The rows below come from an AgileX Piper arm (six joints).
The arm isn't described. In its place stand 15 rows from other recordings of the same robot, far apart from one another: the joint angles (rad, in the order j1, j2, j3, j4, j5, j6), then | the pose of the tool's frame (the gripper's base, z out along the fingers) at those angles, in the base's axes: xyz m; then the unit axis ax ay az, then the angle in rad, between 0 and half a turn.
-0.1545, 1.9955, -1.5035, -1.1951, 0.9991, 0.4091 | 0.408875 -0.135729 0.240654 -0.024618 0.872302 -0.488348 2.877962
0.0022, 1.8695, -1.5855, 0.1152, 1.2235, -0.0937 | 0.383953 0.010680 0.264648 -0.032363 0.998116 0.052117 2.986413
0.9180, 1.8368, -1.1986, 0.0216, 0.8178, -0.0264 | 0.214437 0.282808 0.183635 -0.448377 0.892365 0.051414 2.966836
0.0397, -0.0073, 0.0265, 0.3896, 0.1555, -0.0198 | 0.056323 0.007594 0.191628 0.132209 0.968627 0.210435 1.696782
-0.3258, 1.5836, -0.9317, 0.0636, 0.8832, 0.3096 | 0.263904 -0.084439 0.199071 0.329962 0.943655 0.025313 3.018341
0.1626, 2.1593, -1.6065, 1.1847, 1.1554, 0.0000 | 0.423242 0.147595 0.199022 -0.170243 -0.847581 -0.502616 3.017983
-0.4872, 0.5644, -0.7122, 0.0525, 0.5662, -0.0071 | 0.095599 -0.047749 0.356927 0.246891 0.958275 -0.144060 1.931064
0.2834, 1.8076, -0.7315, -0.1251, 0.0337, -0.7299 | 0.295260 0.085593 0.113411 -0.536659 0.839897 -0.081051 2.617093
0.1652, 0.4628, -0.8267, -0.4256, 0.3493, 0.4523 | 0.071108 -0.001181 0.424484 0.022969 0.998414 0.051406 1.443657
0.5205, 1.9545, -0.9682, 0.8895, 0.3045, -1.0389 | 0.297758 0.195110 0.109165 -0.361932 0.919009 0.156295 2.716364
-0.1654, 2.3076, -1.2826, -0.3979, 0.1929, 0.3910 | 0.417377 -0.076524 0.035519 0.090909 0.994277 -0.056121 2.694804
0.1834, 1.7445, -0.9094, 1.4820, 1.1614, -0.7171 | 0.286830 0.137772 0.209998 0.015888 0.815777 0.578149 3.083294
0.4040, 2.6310, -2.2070, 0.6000, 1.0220, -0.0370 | 0.472685 0.249756 0.089038 -0.084329 0.955895 0.281341 3.040238
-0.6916, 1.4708, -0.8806, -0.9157, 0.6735, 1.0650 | 0.191712 -0.217179 0.241648 0.509489 0.803386 -0.308207 2.666347
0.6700, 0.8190, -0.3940, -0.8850, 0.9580, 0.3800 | 0.124320 0.024992 0.231474 -0.338618 0.898264 -0.280106 2.536370
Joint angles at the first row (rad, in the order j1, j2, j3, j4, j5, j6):
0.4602 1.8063 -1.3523 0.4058 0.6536 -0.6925
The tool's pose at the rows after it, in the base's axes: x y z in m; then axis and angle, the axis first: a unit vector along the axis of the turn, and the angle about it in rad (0 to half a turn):
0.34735 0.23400 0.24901 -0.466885 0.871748 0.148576 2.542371
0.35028 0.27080 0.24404 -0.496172 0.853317 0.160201 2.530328
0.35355 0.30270 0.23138 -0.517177 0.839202 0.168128 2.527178
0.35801 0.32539 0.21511 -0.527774 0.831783 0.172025 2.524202
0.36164 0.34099 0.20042 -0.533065 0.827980 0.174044 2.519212
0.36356 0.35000 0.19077 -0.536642 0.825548 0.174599 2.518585
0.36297 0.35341 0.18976 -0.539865 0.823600 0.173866 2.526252
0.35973 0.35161 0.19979 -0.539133 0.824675 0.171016 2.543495
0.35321 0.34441 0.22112 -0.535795 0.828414 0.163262 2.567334
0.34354 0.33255 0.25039 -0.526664 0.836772 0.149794 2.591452
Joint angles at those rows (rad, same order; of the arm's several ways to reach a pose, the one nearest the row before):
0.5405 1.8770 -1.4610 0.4064 0.6547 -0.6926
0.6087 1.9609 -1.5652 0.4071 0.6520 -0.6926
0.6616 2.0514 -1.6585 0.4072 0.6427 -0.6926
0.6941 2.1325 -1.7293 0.4084 0.6236 -0.6926
0.7147 2.1954 -1.7795 0.4102 0.6021 -0.6927
0.7263 2.2344 -1.8107 0.4099 0.5916 -0.6928
0.7323 2.2449 -1.8277 0.4002 0.6042 -0.6846
0.7345 2.2248 -1.8360 0.3707 0.6460 -0.6493
0.7346 2.1744 -1.8381 0.3201 0.7174 -0.5902
0.7346 2.1028 -1.8381 0.2535 0.8083 -0.5093

